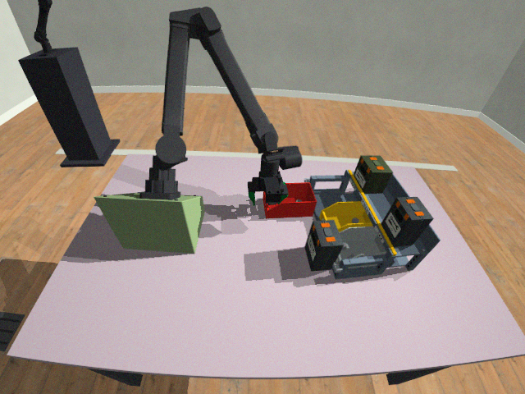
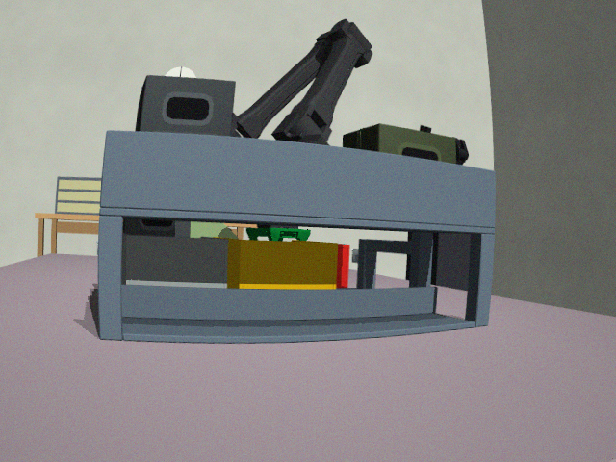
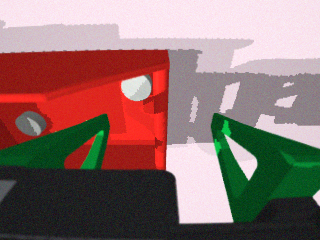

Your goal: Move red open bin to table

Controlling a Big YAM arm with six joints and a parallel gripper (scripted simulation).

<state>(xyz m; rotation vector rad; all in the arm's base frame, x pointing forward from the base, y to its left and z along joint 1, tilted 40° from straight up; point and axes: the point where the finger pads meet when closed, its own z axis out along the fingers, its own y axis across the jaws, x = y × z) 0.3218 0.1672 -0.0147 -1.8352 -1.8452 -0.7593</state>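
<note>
Right now my hand is 80 mm short of the red open bin and 10 mm below it. From my hand the other things lie so: grey bin: 280 mm ahead, 210 mm to the right, 10 mm above; yellow bin: 270 mm ahead, 100 mm to the right, 10 mm above.
</note>
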